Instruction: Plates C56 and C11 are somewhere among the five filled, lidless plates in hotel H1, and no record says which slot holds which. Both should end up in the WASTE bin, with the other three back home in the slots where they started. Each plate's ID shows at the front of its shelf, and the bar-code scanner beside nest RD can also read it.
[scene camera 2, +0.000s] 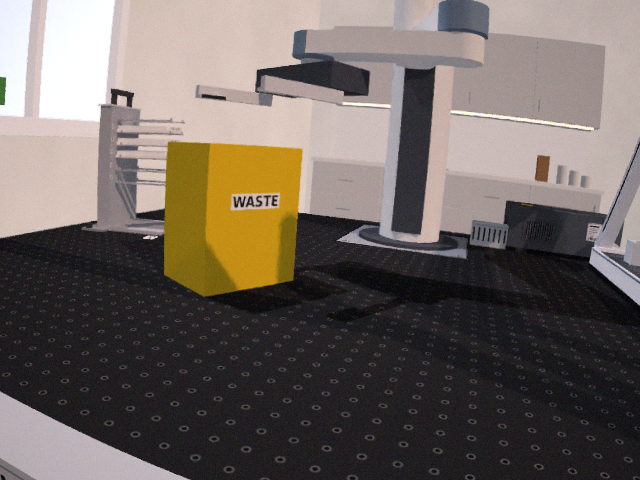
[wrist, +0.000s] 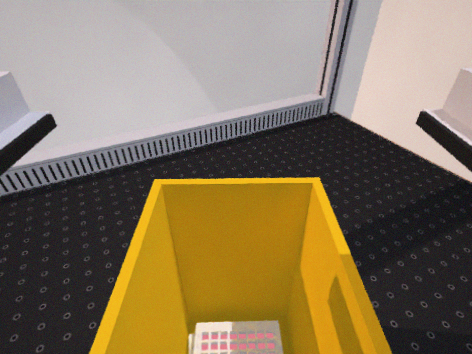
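Pixels of known places: gripper, fingertip midpoint: (scene camera 2: 226, 87) (wrist: 235, 98); arm's base at its link origin: (scene camera 2: 408, 244).
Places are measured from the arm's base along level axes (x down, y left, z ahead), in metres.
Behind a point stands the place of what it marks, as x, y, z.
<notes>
My gripper (scene camera 2: 230, 88) {-0.294, -0.209, 0.569} (wrist: 235, 98) {-0.294, -0.209, 0.569} is open, its two fingers wide apart and empty, above the yellow WASTE bin (scene camera 2: 253, 242) {-0.079, -0.147, 0.576} (wrist: 232, 225) {-0.171, -0.229, 0.617}. In the wrist view a white plate (wrist: 237, 341) {-0.047, -0.217, 0.586} with pink-filled wells lies inside the bin, cut off by the lower frame edge. A pale edge shows at its left; I cannot tell whether that is another plate. Its ID is not visible. The grey hotel (scene camera 2: 108, 165) {-0.158, -0.607, 0.387} stands at the left behind the bin. Three white plates (scene camera 2: 147, 129) {-0.239, -0.537, 0.340} (scene camera 2: 144, 142) {-0.210, -0.541, 0.343} (scene camera 2: 140, 154) {-0.184, -0.551, 0.344} show on its shelves; their IDs are too small to read. The bin hides the lower shelf ends.
The robot column (scene camera 2: 416, 155) {-0.221, 0.007, 0.077} stands behind and right of the bin. A small slotted grey block (scene camera 2: 488, 234) {-0.045, 0.201, -0.044} and a dark box (scene camera 2: 553, 229) {-0.081, 0.366, -0.034} stand farther right, near a light sloping frame (scene camera 2: 622, 191) {-0.201, 0.493, 0.082}. A slotted strip (wrist: 170, 142) {-0.037, -0.271, 1.004} runs below a glass panel in the wrist view.
</notes>
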